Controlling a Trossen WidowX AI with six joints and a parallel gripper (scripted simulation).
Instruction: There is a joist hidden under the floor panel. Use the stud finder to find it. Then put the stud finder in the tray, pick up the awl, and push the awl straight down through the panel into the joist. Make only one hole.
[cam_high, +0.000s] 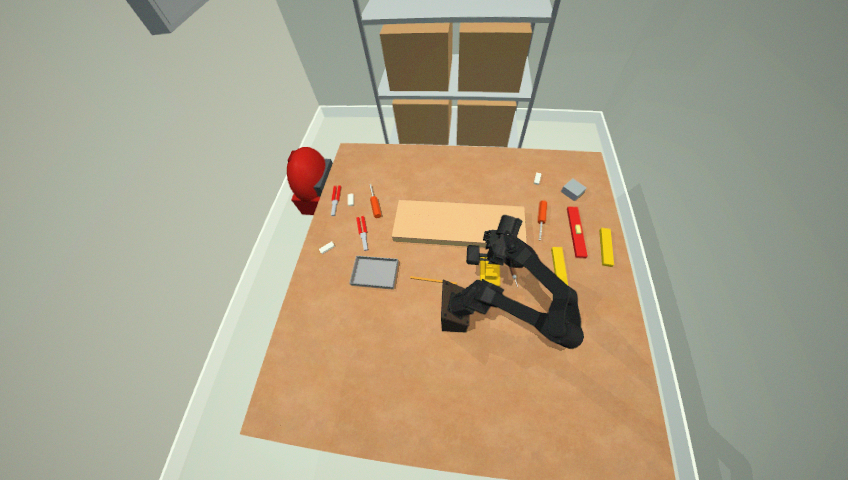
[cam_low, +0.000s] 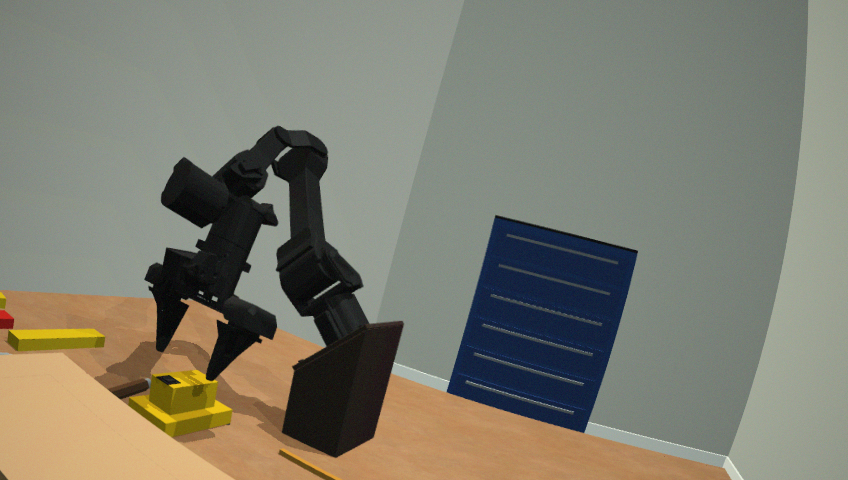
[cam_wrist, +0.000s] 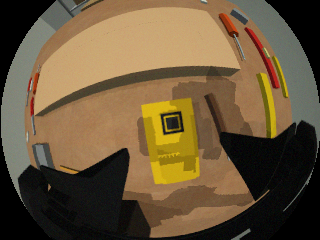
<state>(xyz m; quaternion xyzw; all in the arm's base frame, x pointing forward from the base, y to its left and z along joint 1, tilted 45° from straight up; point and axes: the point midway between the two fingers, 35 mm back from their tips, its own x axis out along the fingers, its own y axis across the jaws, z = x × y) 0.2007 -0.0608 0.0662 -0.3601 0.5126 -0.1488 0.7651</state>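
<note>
Now: the yellow stud finder 1 cm ahead of my gripper tip and 3 cm below it. Round my gripper tip: red level: 24 cm ahead, 32 cm to the right, 6 cm below; awl: 9 cm to the right, 7 cm below; grey tray: 11 cm behind, 42 cm to the left, 6 cm below.
</note>
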